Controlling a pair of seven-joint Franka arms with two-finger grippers.
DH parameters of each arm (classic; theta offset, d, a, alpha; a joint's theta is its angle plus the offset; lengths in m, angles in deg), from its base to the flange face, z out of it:
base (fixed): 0 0 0 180
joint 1: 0 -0.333 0 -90
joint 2: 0 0 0 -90
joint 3: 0 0.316 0.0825 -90
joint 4: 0 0 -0.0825 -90
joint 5: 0 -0.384 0 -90
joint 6: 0 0 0.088 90
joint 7: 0 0.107 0 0
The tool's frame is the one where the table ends.
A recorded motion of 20 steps. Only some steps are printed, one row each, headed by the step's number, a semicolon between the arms.
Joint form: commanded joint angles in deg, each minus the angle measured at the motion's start. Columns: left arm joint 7, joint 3, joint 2, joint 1, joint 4, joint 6, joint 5; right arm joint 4, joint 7, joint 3, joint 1, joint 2, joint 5, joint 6.
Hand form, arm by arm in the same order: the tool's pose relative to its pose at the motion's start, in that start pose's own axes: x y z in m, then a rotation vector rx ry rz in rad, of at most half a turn. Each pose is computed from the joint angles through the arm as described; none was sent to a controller.
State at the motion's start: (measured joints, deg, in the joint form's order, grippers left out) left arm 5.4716 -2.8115 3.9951 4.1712 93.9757 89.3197 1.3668; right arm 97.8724 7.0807 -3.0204 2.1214 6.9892 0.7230 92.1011
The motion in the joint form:
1: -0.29 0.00 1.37 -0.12 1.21 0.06 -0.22; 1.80 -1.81 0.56 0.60 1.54 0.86 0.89
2: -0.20 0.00 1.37 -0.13 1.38 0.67 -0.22; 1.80 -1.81 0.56 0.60 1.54 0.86 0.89
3: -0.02 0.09 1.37 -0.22 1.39 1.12 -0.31; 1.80 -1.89 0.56 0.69 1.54 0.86 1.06
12: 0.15 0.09 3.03 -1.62 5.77 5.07 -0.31; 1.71 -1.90 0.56 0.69 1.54 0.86 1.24
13: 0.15 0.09 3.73 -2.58 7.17 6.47 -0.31; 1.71 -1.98 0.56 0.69 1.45 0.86 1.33
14: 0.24 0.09 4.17 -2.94 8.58 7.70 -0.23; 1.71 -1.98 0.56 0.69 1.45 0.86 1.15
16: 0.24 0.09 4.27 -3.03 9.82 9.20 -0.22; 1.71 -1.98 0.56 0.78 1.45 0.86 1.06
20: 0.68 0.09 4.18 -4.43 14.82 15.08 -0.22; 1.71 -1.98 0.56 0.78 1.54 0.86 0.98
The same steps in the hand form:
1: -0.0076 -0.0004 -0.0027 0.0053 0.0034 -0.0072; -0.0069 0.0027 -0.0005 -0.0138 0.0126 -0.0317
2: -0.0065 -0.0007 -0.0022 0.0061 0.0110 -0.0059; -0.0069 0.0027 -0.0005 -0.0138 0.0126 -0.0317
3: -0.0059 -0.0026 -0.0029 0.0082 0.0186 -0.0059; -0.0065 0.0035 -0.0007 -0.0135 0.0155 -0.0316
12: -0.0107 -0.0151 0.0119 0.0120 0.0401 -0.0283; -0.0062 0.0034 -0.0018 -0.0130 0.0202 -0.0317
13: -0.0137 -0.0235 0.0149 0.0143 0.0525 -0.0453; -0.0055 0.0033 -0.0011 -0.0131 0.0202 -0.0332
14: -0.0151 -0.0266 0.0207 0.0140 0.0572 -0.0505; -0.0059 0.0034 -0.0008 -0.0134 0.0171 -0.0332
16: -0.0141 -0.0278 0.0278 0.0147 0.0634 -0.0524; -0.0060 0.0042 -0.0007 -0.0136 0.0155 -0.0316
20: -0.0115 -0.0422 0.0610 0.0177 0.0773 -0.0709; -0.0065 0.0043 -0.0014 -0.0136 0.0156 -0.0315

